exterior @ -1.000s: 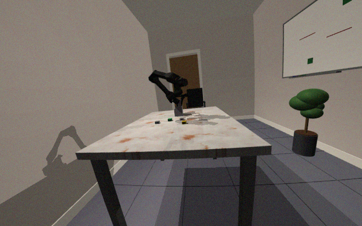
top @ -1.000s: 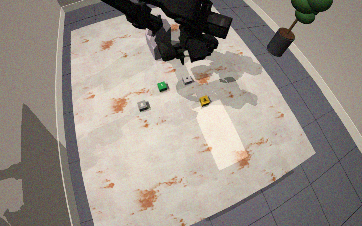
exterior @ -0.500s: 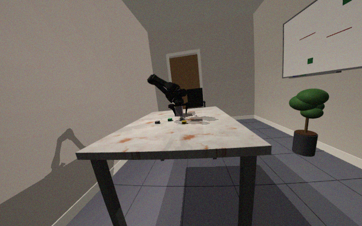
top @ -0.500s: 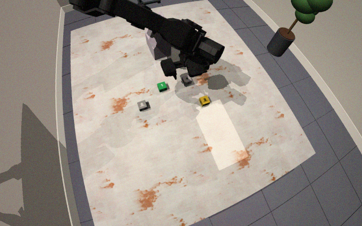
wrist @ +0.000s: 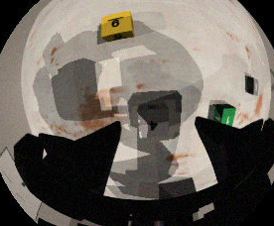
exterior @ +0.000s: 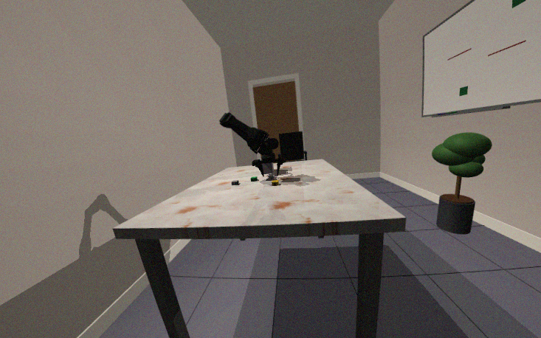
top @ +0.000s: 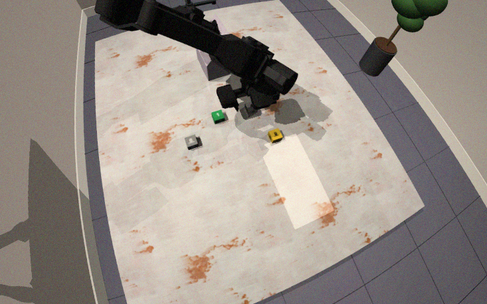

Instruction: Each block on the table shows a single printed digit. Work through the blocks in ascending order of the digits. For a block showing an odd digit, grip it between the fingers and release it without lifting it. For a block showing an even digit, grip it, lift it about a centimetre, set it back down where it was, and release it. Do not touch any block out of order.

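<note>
The white block lies 1 cm to the left of my gripper tip and 1 cm below it. Also, from my gripper tip: grey block (7 cm ahead, 19 cm to the right, 1 cm below); green block (10 cm to the right, 1 cm below); yellow block (11 cm ahead, 5 cm to the left, 1 cm below).
</note>
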